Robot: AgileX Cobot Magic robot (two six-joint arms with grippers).
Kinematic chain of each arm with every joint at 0, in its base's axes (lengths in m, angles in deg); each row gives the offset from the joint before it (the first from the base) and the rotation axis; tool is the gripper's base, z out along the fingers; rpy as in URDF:
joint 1: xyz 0 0 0.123 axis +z
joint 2: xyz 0 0 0 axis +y
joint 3: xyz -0.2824 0 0.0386 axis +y
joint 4: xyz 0.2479 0 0.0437 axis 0.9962 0 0.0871
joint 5: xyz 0 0 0 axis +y
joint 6: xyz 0.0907 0 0.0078 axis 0.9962 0 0.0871
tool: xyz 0 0 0 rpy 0 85 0
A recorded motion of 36 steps. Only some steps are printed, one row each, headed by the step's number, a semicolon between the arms.
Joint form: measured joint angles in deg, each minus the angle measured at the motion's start. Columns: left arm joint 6, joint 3, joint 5, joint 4, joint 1, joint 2; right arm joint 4, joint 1, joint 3, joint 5, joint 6, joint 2.
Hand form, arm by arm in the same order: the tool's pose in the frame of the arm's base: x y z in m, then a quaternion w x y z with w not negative. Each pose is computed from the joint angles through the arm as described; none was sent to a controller.
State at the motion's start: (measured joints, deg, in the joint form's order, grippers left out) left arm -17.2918 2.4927 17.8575 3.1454 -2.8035 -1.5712; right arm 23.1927 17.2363 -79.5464 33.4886 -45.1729 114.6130
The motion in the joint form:
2: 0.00 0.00 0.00 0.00 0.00 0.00; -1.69 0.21 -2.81 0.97 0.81 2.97
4: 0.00 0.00 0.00 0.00 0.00 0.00; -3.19 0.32 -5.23 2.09 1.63 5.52
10: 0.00 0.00 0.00 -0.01 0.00 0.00; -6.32 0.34 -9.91 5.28 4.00 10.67
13: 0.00 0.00 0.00 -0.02 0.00 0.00; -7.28 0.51 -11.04 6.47 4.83 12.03
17: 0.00 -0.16 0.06 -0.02 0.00 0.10; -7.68 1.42 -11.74 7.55 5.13 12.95
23: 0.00 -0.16 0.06 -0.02 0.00 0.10; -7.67 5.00 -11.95 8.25 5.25 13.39
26: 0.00 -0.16 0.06 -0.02 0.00 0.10; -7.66 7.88 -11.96 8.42 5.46 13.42
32: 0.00 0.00 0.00 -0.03 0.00 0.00; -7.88 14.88 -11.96 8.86 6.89 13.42
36: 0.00 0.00 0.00 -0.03 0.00 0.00; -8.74 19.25 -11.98 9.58 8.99 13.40
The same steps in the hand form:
2: 0.0536 -0.0011 0.1718 0.61145 -0.08395 0.78218 -0.08524; 0.4077 0.1480 0.1689 0.24117 -0.38340 0.88768 0.08285
4: 0.0536 -0.0011 0.1718 0.61145 -0.08395 0.78218 -0.08524; 0.4152 0.1504 0.1596 0.22888 -0.38873 0.88898 0.07884
10: 0.0536 -0.0011 0.1718 0.61144 -0.08399 0.78218 -0.08531; 0.4279 0.1529 0.1383 0.19414 -0.39361 0.89561 0.07253
13: 0.0536 -0.0011 0.1718 0.61143 -0.08404 0.78218 -0.08538; 0.4297 0.1544 0.1318 0.18077 -0.39556 0.89766 0.07115
17: 0.0536 -0.0011 0.1725 0.61143 -0.08407 0.78217 -0.08536; 0.4280 0.1614 0.1270 0.16881 -0.40408 0.89603 0.07317
23: 0.0536 -0.0011 0.1725 0.61143 -0.08407 0.78217 -0.08536; 0.4167 0.1879 0.1241 0.15857 -0.43187 0.88425 0.08022
26: 0.0536 -0.0011 0.1725 0.61143 -0.08407 0.78217 -0.08536; 0.4065 0.2086 0.1238 0.15476 -0.45255 0.87410 0.08485
32: 0.0536 -0.0011 0.1718 0.61142 -0.08409 0.78217 -0.08545; 0.3775 0.2561 0.1236 0.14432 -0.49626 0.85080 0.09506
36: 0.0536 -0.0011 0.1718 0.61142 -0.08409 0.78217 -0.08545; 0.3564 0.2829 0.1233 0.13304 -0.51840 0.83904 0.09783

